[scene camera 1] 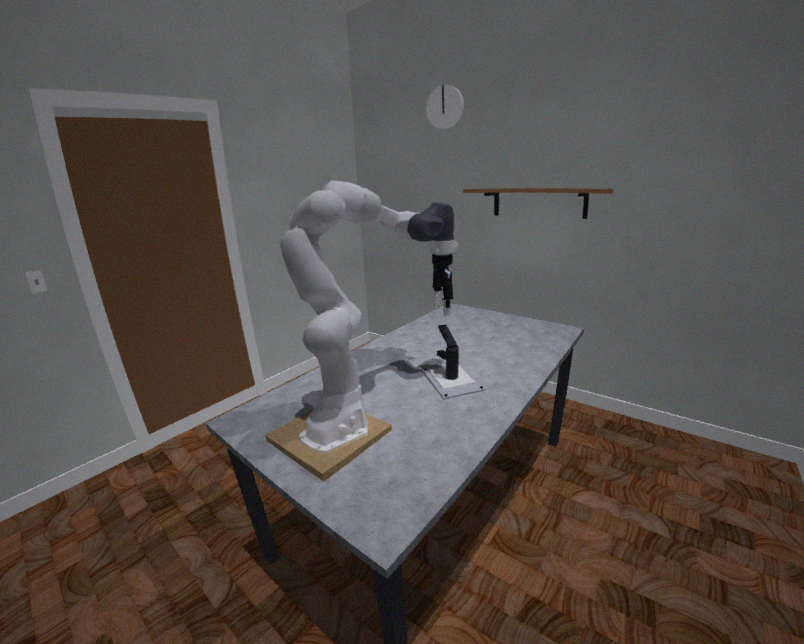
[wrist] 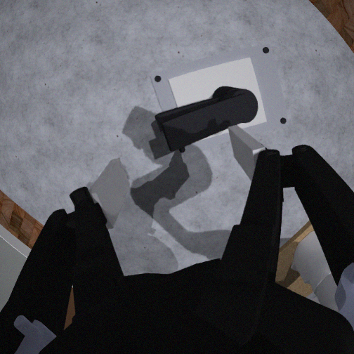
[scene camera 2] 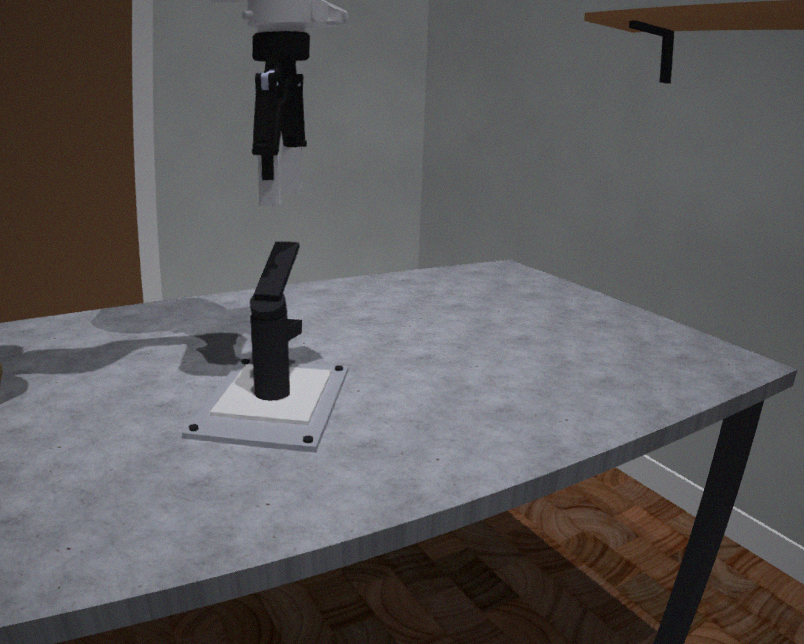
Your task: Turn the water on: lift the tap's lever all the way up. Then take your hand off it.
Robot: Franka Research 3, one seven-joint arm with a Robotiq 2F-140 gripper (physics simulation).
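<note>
The black tap (scene camera 1: 451, 362) (scene camera 2: 270, 355) (wrist: 245, 106) stands upright on a white and grey base plate (scene camera 1: 466, 391) (scene camera 2: 248, 439) (wrist: 272, 85). Its flat lever (scene camera 1: 446, 335) (scene camera 2: 277, 269) (wrist: 195, 120) slants steeply upward from the top of the tap body, its free end raised well above the body. A short spout (scene camera 2: 293, 328) sticks out from the body below the lever. My gripper (scene camera 1: 442, 309) (scene camera 2: 280, 194) (wrist: 176, 156) is open, pointing down, with nothing between its fingers. It hangs above the lever's free end, apart from it. In the wrist view the lever lies ahead of the fingertips.
The tap's plate is on the grey table (scene camera 1: 429, 462) (scene camera 2: 469, 429) (wrist: 65, 100). The arm's wooden base board (scene camera 1: 325, 467) sits at the near end of the table. A wall shelf (scene camera 1: 536, 191) (scene camera 2: 704, 16) is on the wall beyond the table.
</note>
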